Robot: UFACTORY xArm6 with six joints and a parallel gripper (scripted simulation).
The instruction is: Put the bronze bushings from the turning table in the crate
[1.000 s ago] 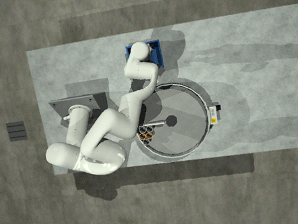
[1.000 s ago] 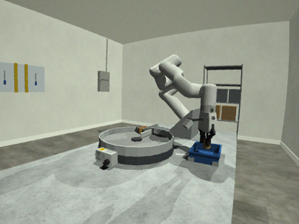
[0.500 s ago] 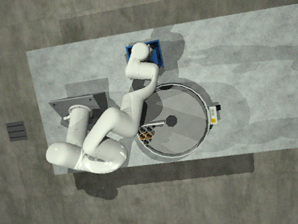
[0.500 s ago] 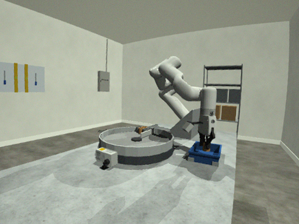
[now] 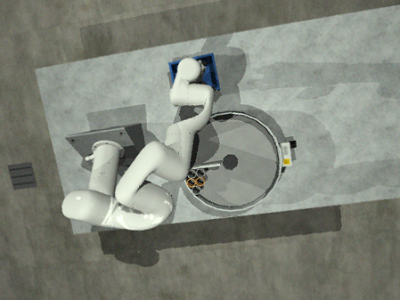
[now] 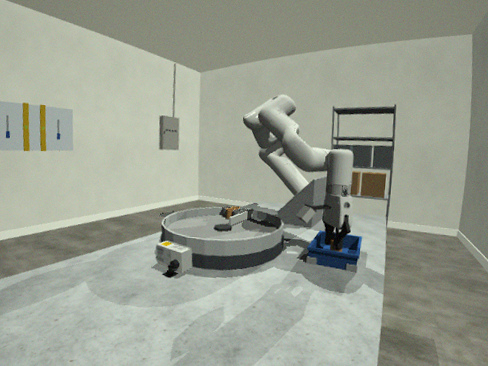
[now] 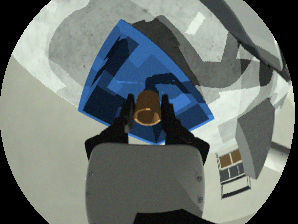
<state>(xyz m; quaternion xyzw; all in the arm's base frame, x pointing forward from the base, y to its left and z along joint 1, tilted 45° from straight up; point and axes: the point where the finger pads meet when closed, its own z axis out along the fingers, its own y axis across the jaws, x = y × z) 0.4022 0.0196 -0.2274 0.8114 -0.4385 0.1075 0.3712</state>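
My gripper is now 1 cm past the blue crate, 1 cm to the right of it and 3 cm above it. Also, from my hand: round turning table 4 cm ahead, 38 cm to the right.
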